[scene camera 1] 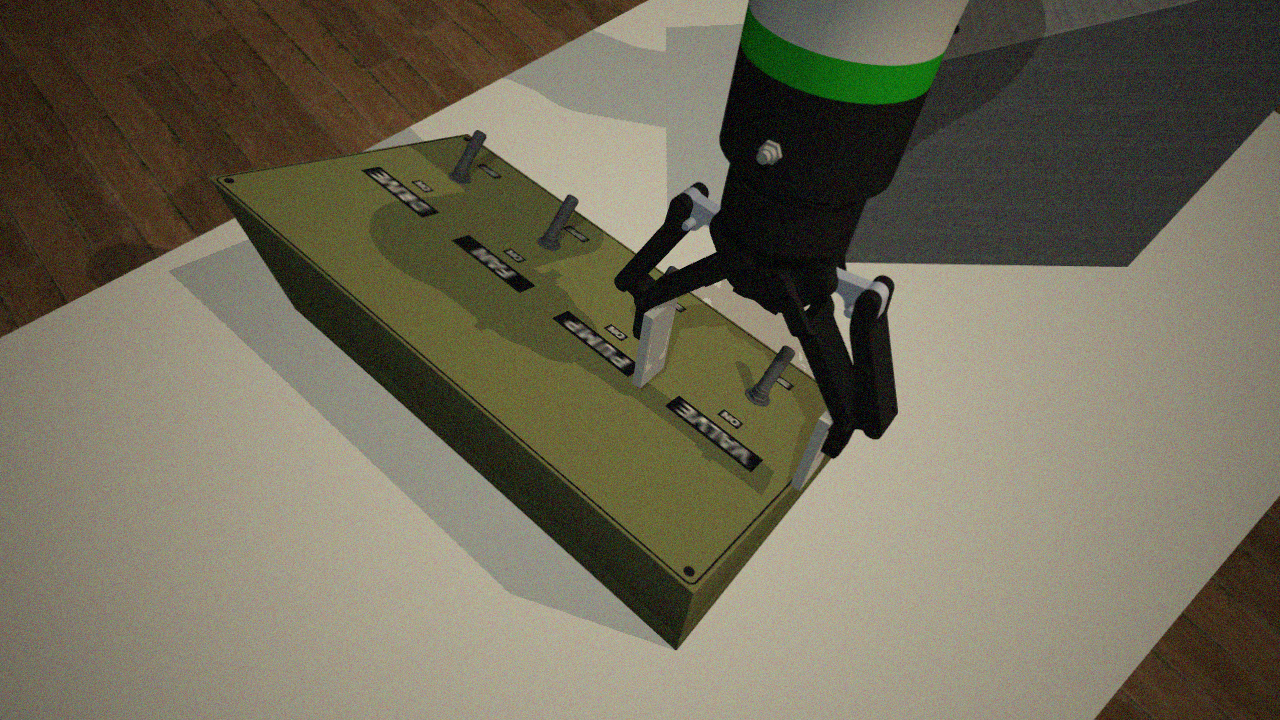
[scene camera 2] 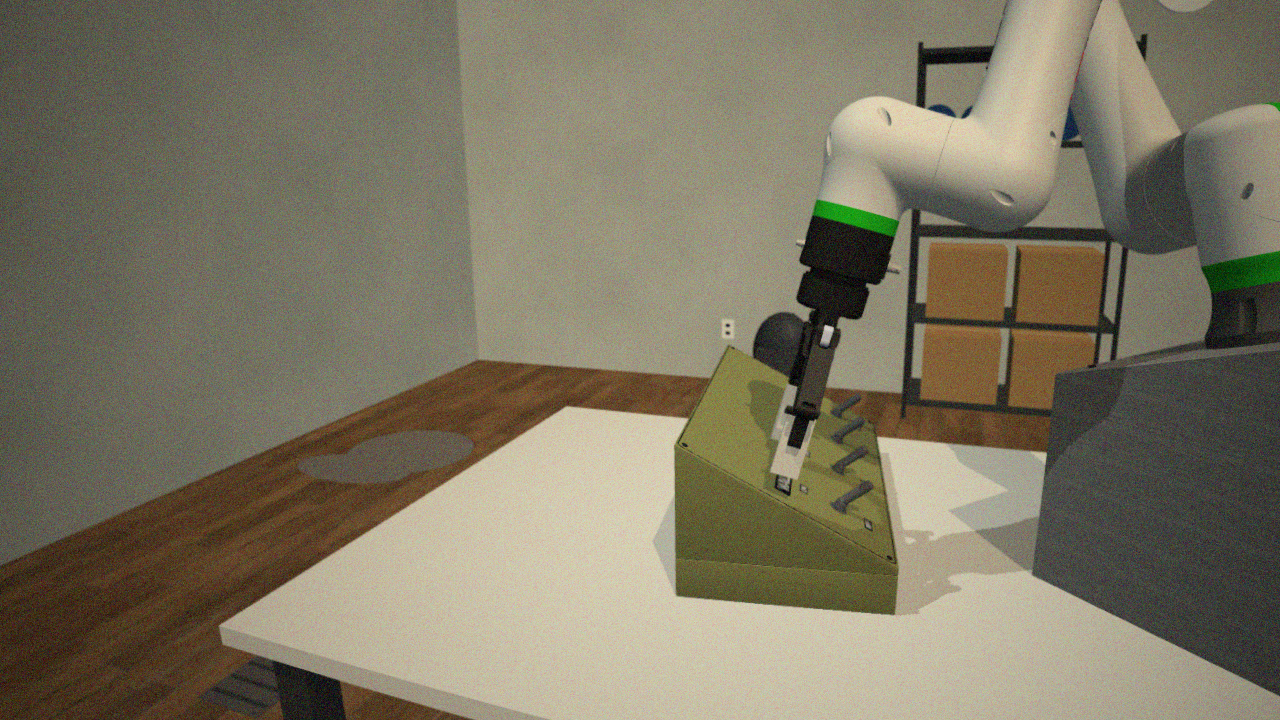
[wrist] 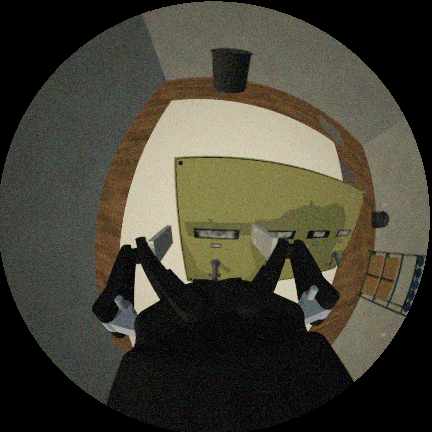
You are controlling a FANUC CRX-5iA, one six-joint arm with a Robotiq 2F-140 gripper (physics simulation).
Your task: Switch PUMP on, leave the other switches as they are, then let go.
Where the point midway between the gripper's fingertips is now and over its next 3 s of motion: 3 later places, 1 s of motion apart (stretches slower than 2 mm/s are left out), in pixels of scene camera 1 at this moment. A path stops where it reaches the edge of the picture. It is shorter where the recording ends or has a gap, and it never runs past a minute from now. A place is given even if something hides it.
My gripper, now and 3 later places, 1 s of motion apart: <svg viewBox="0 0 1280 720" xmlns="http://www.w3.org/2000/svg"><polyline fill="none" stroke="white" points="723,422 731,219 720,250 677,284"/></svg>
